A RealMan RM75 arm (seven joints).
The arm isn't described. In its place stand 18 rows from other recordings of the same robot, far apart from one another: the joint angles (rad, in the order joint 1, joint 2, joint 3, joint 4, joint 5, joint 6, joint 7), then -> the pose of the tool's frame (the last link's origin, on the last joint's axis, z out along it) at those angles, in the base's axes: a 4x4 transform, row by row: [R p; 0 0 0 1], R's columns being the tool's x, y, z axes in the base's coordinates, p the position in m.
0.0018 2.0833 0.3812 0.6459 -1.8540 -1.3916 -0.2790 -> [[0.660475 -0.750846 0.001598 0.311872], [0.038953 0.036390 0.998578 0.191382], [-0.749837 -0.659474 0.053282 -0.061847], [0 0 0 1]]
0.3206 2.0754 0.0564 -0.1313 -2.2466 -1.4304 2.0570 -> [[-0.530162 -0.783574 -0.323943 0.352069], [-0.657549 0.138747 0.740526 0.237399], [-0.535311 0.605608 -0.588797 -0.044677], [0 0 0 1]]
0.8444 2.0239 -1.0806 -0.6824 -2.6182 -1.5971 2.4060 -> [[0.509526 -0.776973 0.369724 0.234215], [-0.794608 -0.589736 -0.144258 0.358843], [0.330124 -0.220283 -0.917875 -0.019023], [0 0 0 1]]
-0.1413 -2.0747 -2.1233 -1.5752 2.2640 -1.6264 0.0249 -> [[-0.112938 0.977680 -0.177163 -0.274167], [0.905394 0.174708 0.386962 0.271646], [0.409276 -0.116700 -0.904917 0.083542], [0 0 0 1]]
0.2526 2.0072 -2.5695 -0.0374 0.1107 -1.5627 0.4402 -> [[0.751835 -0.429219 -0.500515 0.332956], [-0.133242 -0.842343 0.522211 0.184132], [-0.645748 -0.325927 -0.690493 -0.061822], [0 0 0 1]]
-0.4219 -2.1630 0.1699 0.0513 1.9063 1.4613 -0.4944 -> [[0.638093 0.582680 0.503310 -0.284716], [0.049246 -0.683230 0.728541 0.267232], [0.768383 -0.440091 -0.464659 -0.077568], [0 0 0 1]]
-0.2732 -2.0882 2.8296 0.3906 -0.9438 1.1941 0.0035 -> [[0.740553 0.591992 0.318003 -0.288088], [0.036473 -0.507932 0.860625 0.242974], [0.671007 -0.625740 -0.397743 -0.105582], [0 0 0 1]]
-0.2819 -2.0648 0.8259 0.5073 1.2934 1.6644 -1.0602 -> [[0.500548 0.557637 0.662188 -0.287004], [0.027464 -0.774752 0.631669 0.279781], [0.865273 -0.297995 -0.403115 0.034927], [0 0 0 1]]
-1.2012 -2.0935 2.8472 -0.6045 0.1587 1.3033 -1.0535 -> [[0.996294 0.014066 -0.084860 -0.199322], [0.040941 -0.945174 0.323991 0.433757], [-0.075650 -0.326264 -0.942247 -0.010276], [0 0 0 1]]
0.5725 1.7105 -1.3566 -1.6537 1.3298 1.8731 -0.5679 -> [[0.909746 -0.391946 0.136896 0.112747], [-0.395632 -0.918409 -0.000310 0.303204], [0.125848 -0.053878 -0.990585 0.108681], [0 0 0 1]]
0.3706 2.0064 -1.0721 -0.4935 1.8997 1.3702 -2.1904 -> [[0.724749 -0.465593 -0.507899 0.286561], [-0.055981 -0.774495 0.630098 0.324223], [-0.686735 -0.428231 -0.587379 0.012994], [0 0 0 1]]
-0.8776 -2.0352 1.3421 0.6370 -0.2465 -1.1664 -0.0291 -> [[0.228798 0.663523 -0.712312 -0.259807], [0.972252 -0.119095 0.201353 0.408649], [0.048770 -0.738616 -0.672360 -0.021272], [0 0 0 1]]
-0.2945 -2.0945 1.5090 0.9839 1.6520 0.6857 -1.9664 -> [[0.617955 0.781884 0.082401 -0.251160], [0.555325 -0.508266 0.658240 0.356945], [0.556548 -0.361003 -0.748285 -0.044082], [0 0 0 1]]
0.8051 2.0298 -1.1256 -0.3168 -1.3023 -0.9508 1.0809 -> [[0.815119 -0.453831 -0.360025 0.197278], [-0.157638 -0.771809 0.616005 0.433037], [-0.557433 -0.445364 -0.700657 -0.036972], [0 0 0 1]]
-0.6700 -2.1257 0.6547 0.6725 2.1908 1.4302 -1.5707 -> [[0.802326 0.532601 0.269460 -0.234576], [0.446930 -0.835287 0.320234 0.364327], [0.395633 -0.136502 -0.908208 -0.023511], [0 0 0 1]]
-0.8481 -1.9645 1.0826 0.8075 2.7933 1.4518 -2.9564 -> [[0.188789 0.799032 -0.570882 -0.244793], [0.981304 -0.131340 0.140684 0.407243], [0.037431 -0.586769 -0.808889 0.035850], [0 0 0 1]]
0.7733 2.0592 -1.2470 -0.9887 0.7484 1.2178 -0.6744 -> [[0.752284 -0.631601 0.187478 0.164313], [-0.652099 -0.673209 0.348649 0.416628], [-0.093996 -0.384537 -0.918311 -0.016743], [0 0 0 1]]
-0.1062 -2.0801 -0.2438 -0.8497 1.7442 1.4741 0.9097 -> [[0.895300 0.424526 0.134969 -0.244936], [-0.156543 0.016173 0.987539 0.208678], [0.417053 -0.905271 0.080936 -0.073898], [0 0 0 1]]
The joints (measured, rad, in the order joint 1, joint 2, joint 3, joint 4, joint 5, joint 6, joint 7), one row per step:
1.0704, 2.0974, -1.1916, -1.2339, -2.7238, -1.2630, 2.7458
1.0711, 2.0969, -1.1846, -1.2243, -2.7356, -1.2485, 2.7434
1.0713, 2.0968, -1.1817, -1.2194, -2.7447, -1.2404, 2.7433
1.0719, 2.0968, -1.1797, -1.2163, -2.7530, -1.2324, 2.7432
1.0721, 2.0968, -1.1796, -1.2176, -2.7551, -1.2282, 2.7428
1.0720, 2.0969, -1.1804, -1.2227, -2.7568, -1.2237, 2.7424
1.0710, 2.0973, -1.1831, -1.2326, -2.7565, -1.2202, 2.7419
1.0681, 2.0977, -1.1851, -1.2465, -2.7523, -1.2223, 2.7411
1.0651, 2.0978, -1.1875, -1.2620, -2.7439, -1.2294, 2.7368
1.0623, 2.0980, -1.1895, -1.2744, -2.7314, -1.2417, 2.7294
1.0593, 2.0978, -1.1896, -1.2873, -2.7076, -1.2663, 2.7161
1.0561, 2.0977, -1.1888, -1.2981, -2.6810, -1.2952, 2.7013
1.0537, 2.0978, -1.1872, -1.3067, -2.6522, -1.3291, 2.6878
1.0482, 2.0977, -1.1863, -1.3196, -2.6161, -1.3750, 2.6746
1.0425, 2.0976, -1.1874, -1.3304, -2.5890, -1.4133, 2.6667
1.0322, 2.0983, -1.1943, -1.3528, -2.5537, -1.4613, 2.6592
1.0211, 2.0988, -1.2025, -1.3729, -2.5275, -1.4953, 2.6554
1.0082, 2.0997, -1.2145, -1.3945, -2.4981, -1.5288, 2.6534
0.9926, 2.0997, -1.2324, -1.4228, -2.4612, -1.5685, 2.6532
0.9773, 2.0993, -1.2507, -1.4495, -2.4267, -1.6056, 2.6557
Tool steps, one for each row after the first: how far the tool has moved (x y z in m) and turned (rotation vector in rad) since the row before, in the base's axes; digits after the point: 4 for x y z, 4 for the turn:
0.0023, 0.0030, 0.0015, 0.0150, -0.0024, -0.0030
0.0015, 0.0017, 0.0008, 0.0096, -0.0033, -0.0022
0.0007, 0.0015, 0.0009, 0.0096, -0.0030, 0.0002
-0.0006, 0.0005, 0.0006, 0.0050, 0.0000, 0.0034
-0.0014, 0.0003, 0.0011, 0.0067, 0.0007, 0.0068
-0.0024, -0.0003, 0.0012, 0.0064, 0.0017, 0.0105
-0.0023, -0.0011, 0.0014, 0.0025, 0.0039, 0.0093
-0.0026, -0.0019, 0.0011, -0.0031, 0.0029, 0.0114
-0.0019, -0.0025, 0.0000, -0.0115, 0.0016, 0.0094
-0.0017, -0.0042, -0.0009, -0.0266, 0.0029, 0.0092
-0.0010, -0.0047, -0.0015, -0.0327, 0.0024, 0.0074
-0.0007, -0.0053, -0.0021, -0.0389, 0.0028, 0.0043
-0.0001, -0.0074, -0.0023, -0.0504, 0.0034, 0.0025
0.0005, -0.0063, -0.0019, -0.0410, 0.0005, 0.0002
-0.0004, -0.0092, -0.0022, -0.0505, 0.0005, 0.0068
0.0001, -0.0073, -0.0014, -0.0357, -0.0001, 0.0061
0.0000, -0.0081, -0.0020, -0.0386, 0.0005, 0.0075
-0.0006, -0.0103, -0.0022, -0.0466, -0.0006, 0.0122
-0.0002, -0.0100, -0.0020, -0.0442, -0.0020, 0.0102

